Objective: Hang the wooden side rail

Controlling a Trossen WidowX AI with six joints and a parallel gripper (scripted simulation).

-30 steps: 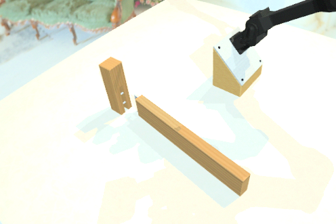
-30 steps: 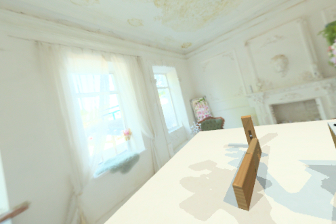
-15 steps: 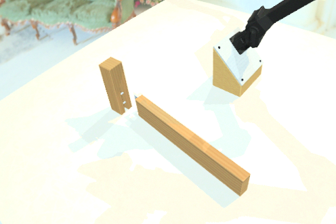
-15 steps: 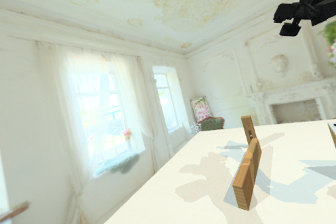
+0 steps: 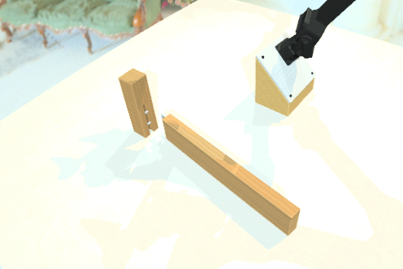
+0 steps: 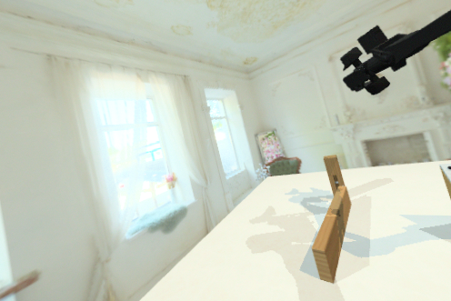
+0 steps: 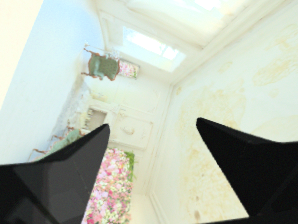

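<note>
My gripper tip is 400 mm above the headboard post, 150 mm short of it and 40 mm to the right of it.
</note>
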